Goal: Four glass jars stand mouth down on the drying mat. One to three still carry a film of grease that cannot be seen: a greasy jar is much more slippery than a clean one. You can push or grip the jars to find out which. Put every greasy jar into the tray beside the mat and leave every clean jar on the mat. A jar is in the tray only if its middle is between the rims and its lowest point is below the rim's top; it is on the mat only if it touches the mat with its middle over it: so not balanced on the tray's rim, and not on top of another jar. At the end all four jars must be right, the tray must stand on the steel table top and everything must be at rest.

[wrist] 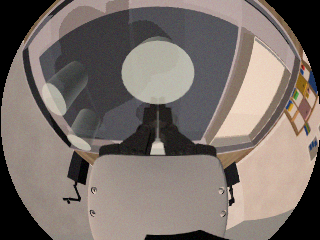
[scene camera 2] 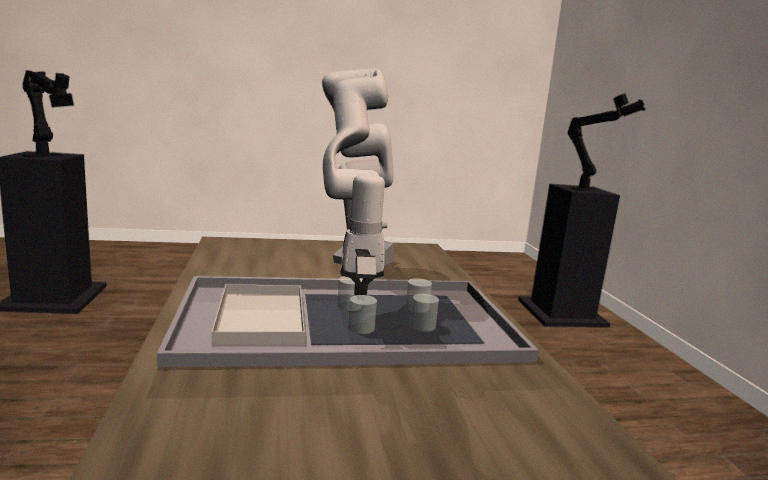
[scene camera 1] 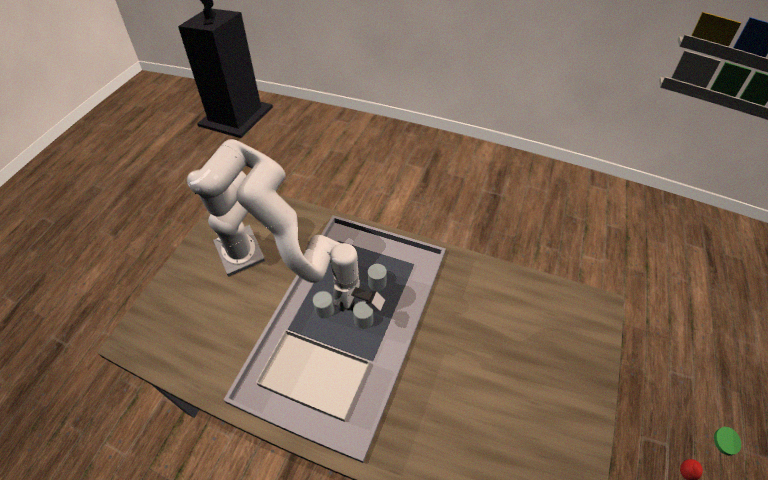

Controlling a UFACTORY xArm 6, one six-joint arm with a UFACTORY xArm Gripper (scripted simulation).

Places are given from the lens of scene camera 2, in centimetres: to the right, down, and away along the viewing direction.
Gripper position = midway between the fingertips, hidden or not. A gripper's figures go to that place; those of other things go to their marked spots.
my gripper [scene camera 2: 360,298]: -6, 14, 132
cream tray [scene camera 2: 248,314]: -34, 18, 132
glass jar [scene camera 2: 362,311]: -5, 17, 125
glass jar [scene camera 2: 424,311]: 10, 17, 129
dark drying mat [scene camera 2: 328,325]: -14, 21, 129
